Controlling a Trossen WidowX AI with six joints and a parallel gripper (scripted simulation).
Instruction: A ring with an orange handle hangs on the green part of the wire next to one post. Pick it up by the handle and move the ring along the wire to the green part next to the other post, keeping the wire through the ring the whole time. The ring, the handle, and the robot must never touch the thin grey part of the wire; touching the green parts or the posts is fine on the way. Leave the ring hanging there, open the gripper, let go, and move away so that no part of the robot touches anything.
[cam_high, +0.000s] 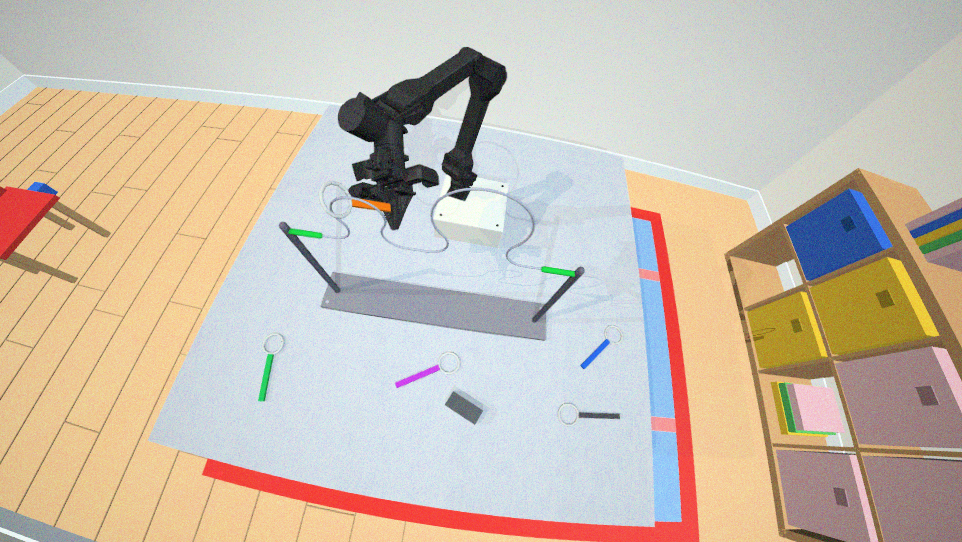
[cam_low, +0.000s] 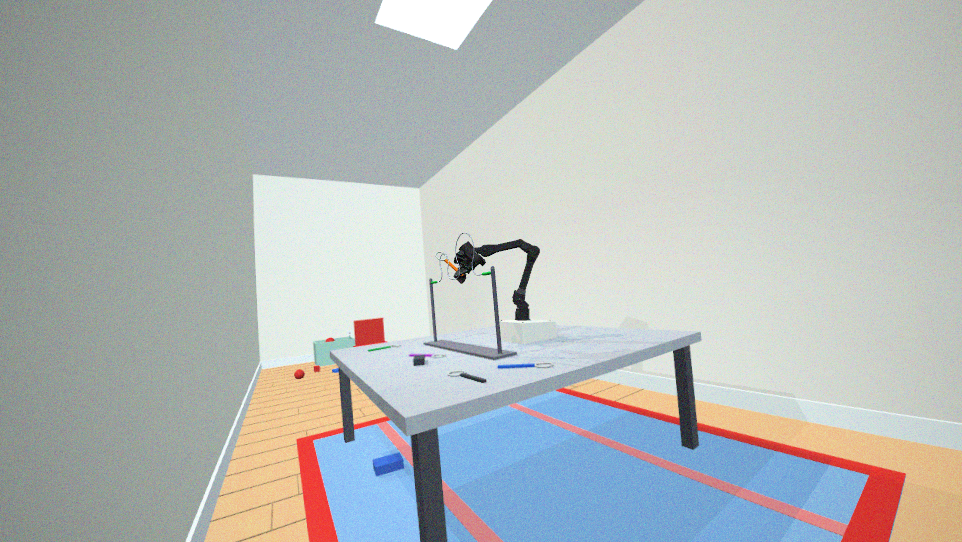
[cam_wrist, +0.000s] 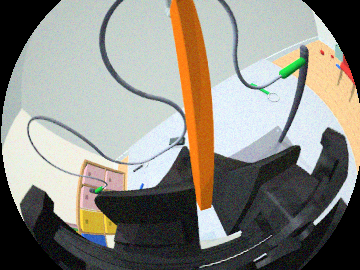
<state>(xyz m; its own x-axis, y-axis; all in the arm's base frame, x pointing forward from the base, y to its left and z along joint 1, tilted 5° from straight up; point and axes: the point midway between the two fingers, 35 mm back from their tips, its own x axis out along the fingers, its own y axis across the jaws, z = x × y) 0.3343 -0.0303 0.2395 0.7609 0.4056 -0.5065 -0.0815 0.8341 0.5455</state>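
My gripper tip is now 80 mm below the orange-handled ring, 50 mm to the left of it and 20 mm short of it. Also, from my gripper tip: green-handled ring (340 mm below, 310 mm ahead, 280 mm to the right); then dark block (330 mm below, 240 mm to the left, 240 mm ahead); then purple-handled ring (340 mm below, 180 mm ahead, 140 mm to the left).
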